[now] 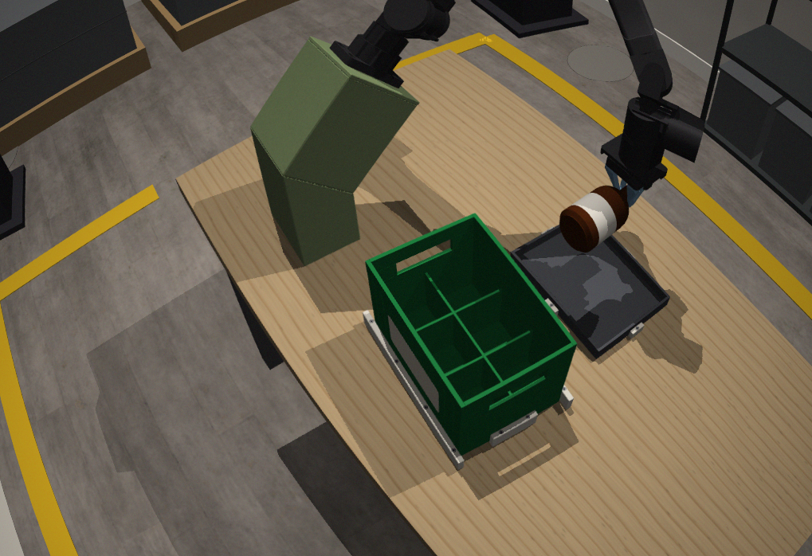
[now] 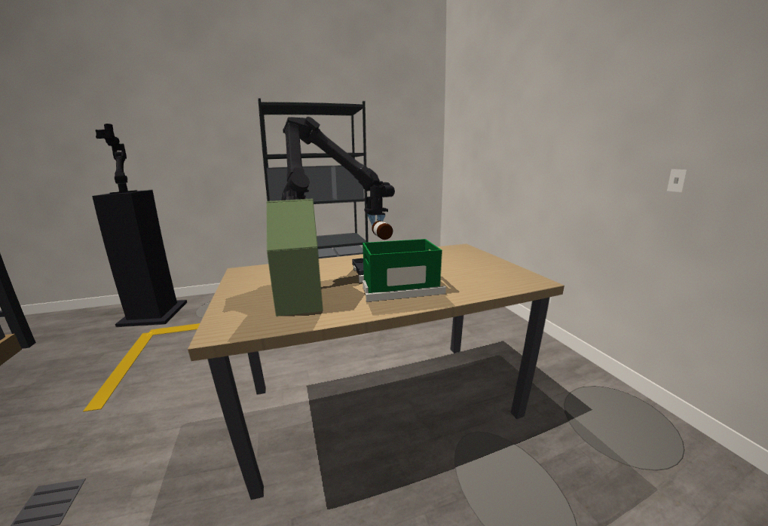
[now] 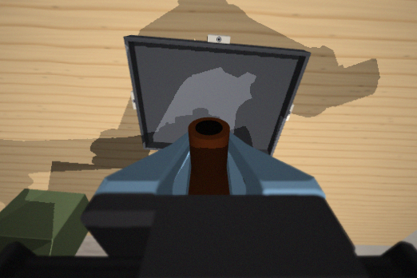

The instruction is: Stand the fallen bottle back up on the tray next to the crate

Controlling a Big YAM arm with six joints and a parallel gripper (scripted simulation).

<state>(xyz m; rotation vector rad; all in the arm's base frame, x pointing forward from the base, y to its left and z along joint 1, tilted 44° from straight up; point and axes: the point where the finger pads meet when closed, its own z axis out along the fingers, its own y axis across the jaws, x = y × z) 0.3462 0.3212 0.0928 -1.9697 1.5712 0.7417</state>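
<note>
Now: the brown bottle 6 cm to the right of my hand and 1 cm ahead of it. The rest, counted from my hand: dark grey tray: 18 cm below, 5 cm to the right, 1 cm ahead; then green crate: 33 cm to the right, 11 cm below, 5 cm ahead.
</note>
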